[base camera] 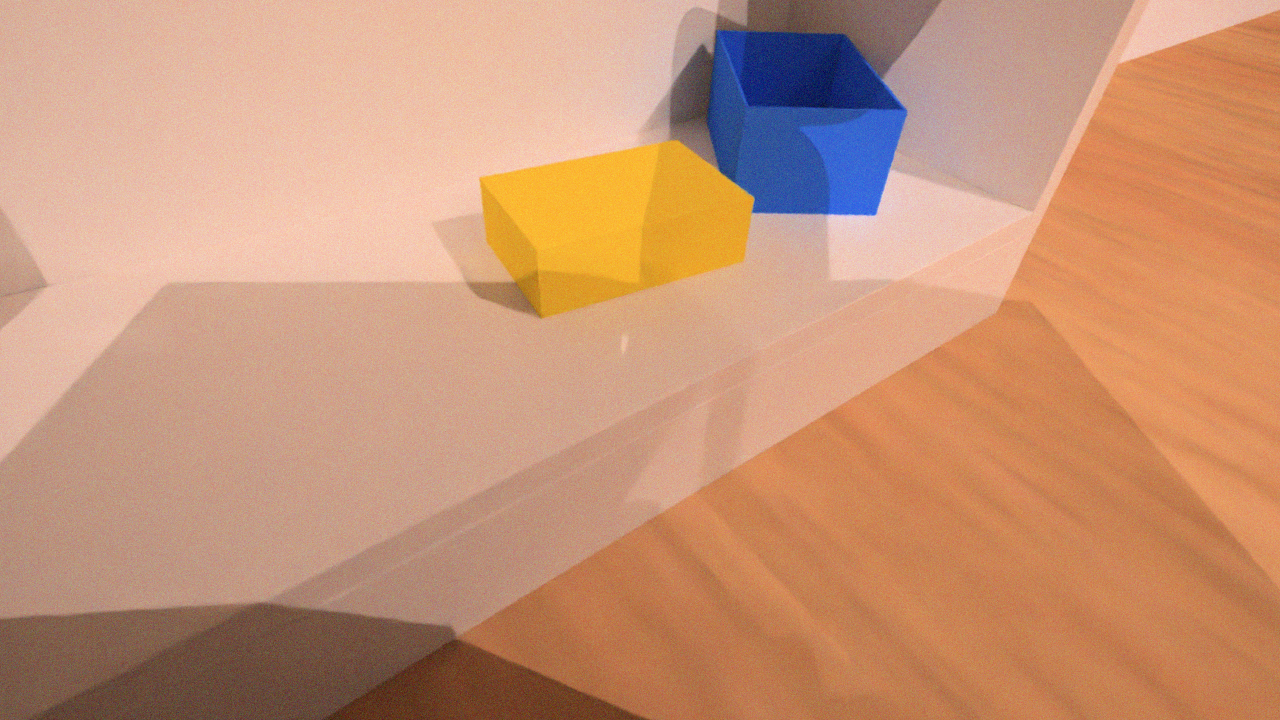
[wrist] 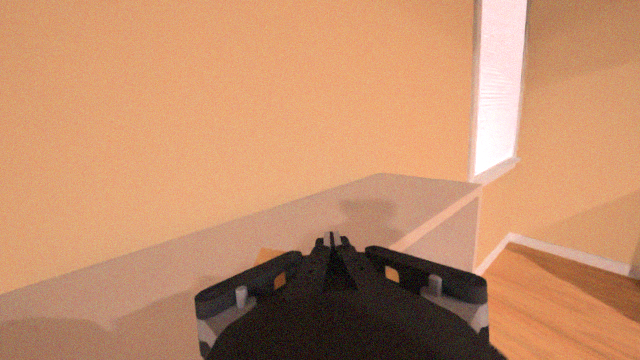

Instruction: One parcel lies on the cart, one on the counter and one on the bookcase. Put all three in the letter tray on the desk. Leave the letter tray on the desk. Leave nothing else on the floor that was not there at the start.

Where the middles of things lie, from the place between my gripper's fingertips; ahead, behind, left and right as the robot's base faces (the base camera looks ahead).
My hand is 990 mm above the yellow parcel [base camera: 571, 234], 170 mm short of it and 20 mm to the left of it. Round my hand: blue open-topped box [base camera: 800, 121] (980 mm below, 300 mm ahead, 160 mm to the right).
